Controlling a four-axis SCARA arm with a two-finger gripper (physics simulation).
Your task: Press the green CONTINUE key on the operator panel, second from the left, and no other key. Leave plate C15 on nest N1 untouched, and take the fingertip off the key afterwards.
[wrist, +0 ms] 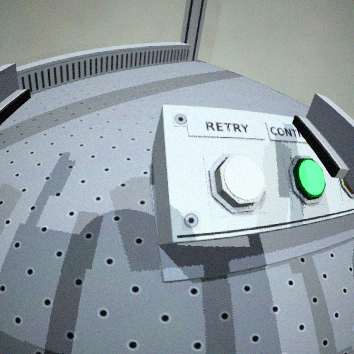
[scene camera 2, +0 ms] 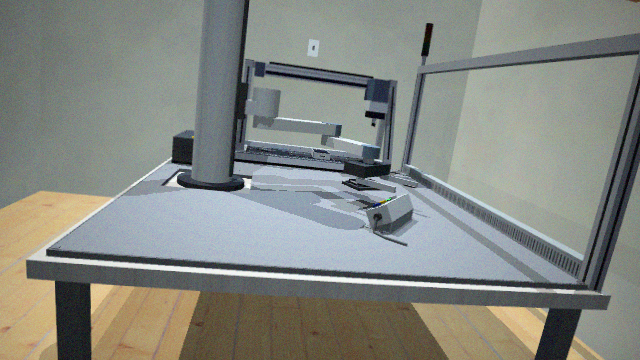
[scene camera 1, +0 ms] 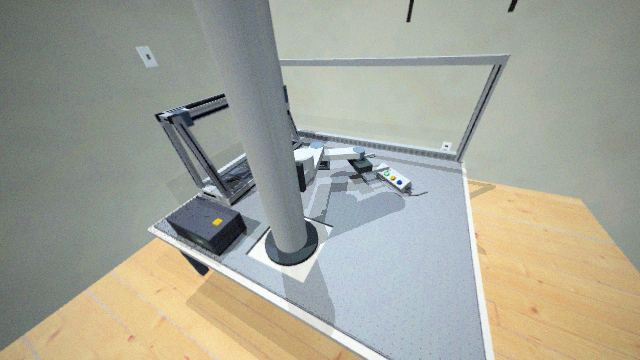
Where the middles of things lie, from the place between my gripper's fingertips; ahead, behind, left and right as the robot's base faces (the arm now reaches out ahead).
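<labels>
White RETRY button [wrist: 239, 180], from my hand: 50 mm behind, 10 mm to the right, 40 mm below. Green CONTINUE button [wrist: 308, 176], again from my hand: 80 mm behind, 50 mm to the right, 40 mm below.
</labels>
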